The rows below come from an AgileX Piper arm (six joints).
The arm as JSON. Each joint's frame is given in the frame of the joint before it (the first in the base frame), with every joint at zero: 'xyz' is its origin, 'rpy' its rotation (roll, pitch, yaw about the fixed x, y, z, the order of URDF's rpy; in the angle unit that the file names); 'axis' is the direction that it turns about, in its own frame. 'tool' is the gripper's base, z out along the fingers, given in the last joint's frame.
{
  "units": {
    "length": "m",
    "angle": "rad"
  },
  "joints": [
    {
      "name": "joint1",
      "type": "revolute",
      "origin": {
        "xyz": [
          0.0,
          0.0,
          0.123
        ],
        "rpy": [
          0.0,
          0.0,
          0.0
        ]
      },
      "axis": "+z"
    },
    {
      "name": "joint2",
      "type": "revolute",
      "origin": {
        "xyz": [
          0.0,
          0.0,
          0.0
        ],
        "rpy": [
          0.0,
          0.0,
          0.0
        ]
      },
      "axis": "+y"
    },
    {
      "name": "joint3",
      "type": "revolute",
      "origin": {
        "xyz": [
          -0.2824,
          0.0,
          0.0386
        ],
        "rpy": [
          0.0,
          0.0,
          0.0
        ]
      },
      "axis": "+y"
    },
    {
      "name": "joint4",
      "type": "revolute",
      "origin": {
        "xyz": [
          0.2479,
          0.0,
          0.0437
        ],
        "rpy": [
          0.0,
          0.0,
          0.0
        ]
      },
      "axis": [
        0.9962,
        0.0,
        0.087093
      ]
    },
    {
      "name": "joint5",
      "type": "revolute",
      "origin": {
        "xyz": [
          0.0,
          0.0,
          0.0
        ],
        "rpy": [
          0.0,
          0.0,
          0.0
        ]
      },
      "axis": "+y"
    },
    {
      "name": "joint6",
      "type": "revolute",
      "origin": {
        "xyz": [
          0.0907,
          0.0,
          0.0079
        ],
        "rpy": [
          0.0,
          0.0,
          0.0
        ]
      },
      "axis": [
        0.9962,
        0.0,
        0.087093
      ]
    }
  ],
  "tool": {
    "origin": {
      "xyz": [
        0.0,
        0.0,
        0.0
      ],
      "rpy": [
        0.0,
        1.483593,
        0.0
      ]
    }
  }
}
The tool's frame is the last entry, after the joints.
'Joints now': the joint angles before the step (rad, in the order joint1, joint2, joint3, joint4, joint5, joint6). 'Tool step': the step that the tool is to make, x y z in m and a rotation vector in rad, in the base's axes. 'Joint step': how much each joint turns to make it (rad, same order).
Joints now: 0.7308 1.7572 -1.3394 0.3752 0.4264 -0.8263
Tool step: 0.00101 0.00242 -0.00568 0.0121 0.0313 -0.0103
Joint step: 0.0000 0.0152 0.0000 0.0319 0.0001 -0.0003
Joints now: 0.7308 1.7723 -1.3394 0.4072 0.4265 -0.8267
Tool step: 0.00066 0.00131 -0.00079 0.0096 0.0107 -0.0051
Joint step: 0.0000 0.0055 -0.0040 0.0153 0.0000 -0.0001
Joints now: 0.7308 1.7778 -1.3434 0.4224 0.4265 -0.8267
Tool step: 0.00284 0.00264 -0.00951 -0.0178 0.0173 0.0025
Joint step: 0.0000 0.0258 -0.0040 -0.0017 0.0034 -0.0009
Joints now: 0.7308 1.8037 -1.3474 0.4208 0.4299 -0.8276
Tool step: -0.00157 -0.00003 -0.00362 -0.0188 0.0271 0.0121
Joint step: 0.0000 0.0052 -0.0008 -0.0004 0.0311 -0.0002
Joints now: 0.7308 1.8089 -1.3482 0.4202 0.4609 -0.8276
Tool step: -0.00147 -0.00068 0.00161 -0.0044 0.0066 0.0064
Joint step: 0.0000 -0.0052 -0.0012 -0.0012 0.0156 0.0000
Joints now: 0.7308 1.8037 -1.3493 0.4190 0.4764 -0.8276
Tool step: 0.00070 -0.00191 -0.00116 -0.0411 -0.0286 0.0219
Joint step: 0.0000 0.0000 0.0000 -0.0542 0.0067 0.0000
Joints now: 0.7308 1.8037 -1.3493 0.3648 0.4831 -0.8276
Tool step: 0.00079 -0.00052 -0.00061 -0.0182 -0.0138 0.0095
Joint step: 0.0000 0.0019 -0.0020 -0.0248 0.0021 0.0001
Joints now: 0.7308 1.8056 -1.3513 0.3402 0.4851 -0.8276
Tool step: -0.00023 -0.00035 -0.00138 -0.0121 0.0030 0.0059
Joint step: 0.0000 0.0019 0.0000 -0.0086 0.0089 -0.0001
